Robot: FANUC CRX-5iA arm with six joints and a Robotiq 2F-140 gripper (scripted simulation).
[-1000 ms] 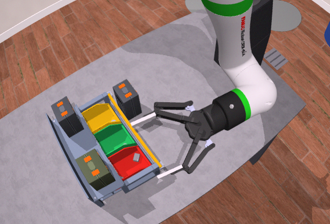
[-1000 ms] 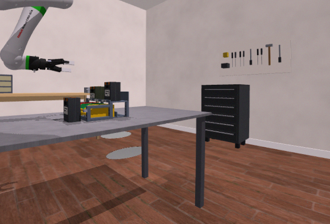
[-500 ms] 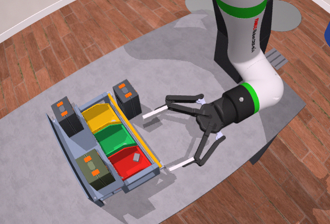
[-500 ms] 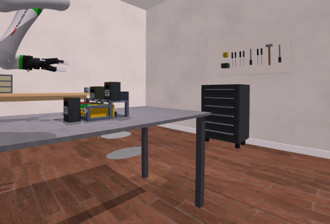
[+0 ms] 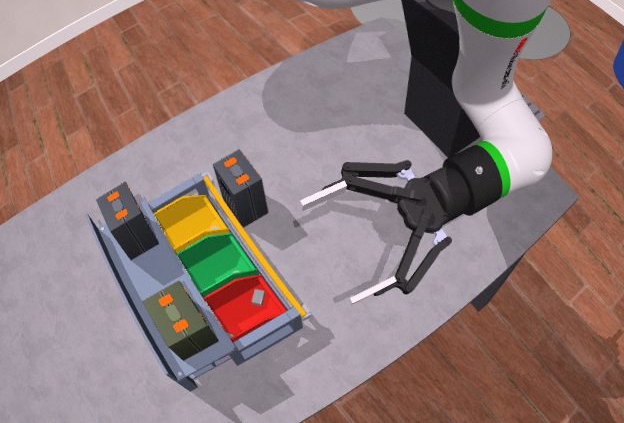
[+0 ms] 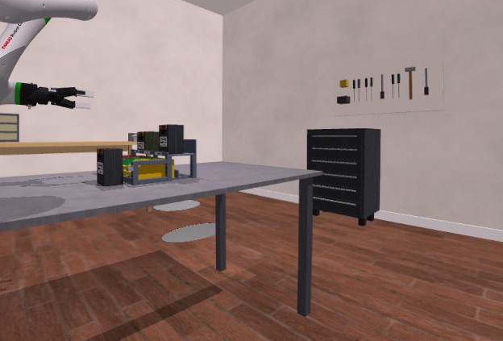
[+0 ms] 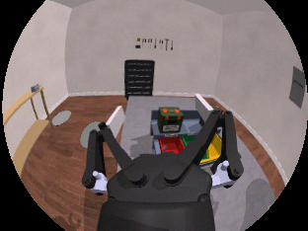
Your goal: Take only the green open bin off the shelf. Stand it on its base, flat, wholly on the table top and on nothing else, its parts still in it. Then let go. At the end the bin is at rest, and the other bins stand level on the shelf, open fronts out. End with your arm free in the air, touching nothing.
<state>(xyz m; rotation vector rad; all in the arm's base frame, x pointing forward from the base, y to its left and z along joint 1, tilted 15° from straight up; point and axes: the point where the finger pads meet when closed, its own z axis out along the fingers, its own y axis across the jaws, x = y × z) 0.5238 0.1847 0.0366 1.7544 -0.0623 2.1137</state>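
My gripper is now 28 cm above the yellow bar, 22 cm to the left of it and 1 cm short of it. The rest, counted from my hand: olive case (22 cm ahead, 19 cm below, 14 cm to the right); then green open bin (30 cm below, 24 cm to the right, 11 cm ahead); then red bin (30 cm below, 12 cm to the right, 12 cm ahead).
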